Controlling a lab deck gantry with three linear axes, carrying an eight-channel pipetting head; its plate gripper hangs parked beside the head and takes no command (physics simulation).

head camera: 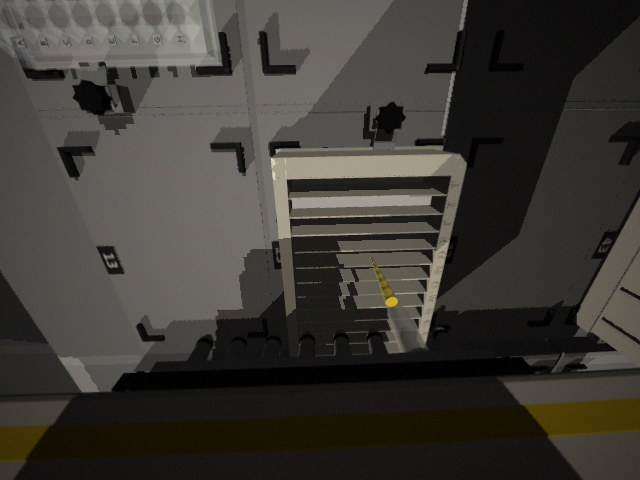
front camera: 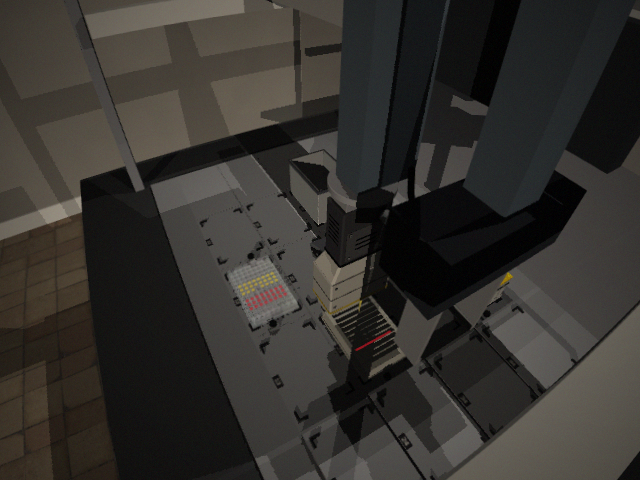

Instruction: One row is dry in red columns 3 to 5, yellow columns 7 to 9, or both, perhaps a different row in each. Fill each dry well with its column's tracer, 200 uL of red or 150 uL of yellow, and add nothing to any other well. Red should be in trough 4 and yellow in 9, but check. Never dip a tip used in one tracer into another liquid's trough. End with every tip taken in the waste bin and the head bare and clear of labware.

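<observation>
The pipetting head [front camera: 338, 286] [head camera: 320, 372] is over the trough reservoir [front camera: 336, 330] [head camera: 284, 206]. One long clear tip [head camera: 405, 330] hangs from its second channel from the right, with yellow liquid [head camera: 382, 283] inside; its depth is unclear. The other visible nozzles are bare. A red trough [front camera: 373, 341] shows toward the reservoir's near end; no yellow trough can be made out. The well plate [front camera: 263, 291] [head camera: 108, 54] has yellow and red bands in the front view; single dry wells are too small to tell. The parked gripper [front camera: 444, 343] hangs with its two paddles apart, holding nothing visible.
The waste bin [front camera: 305, 191] stands behind the head. The tip rack's yellow edge [front camera: 506, 279] shows at the right behind the gripper; a cream box's side [head camera: 602, 320] shows at the head view's right. Black clamp knobs [head camera: 390, 117] [head camera: 93, 96] and corner brackets stand on the deck.
</observation>
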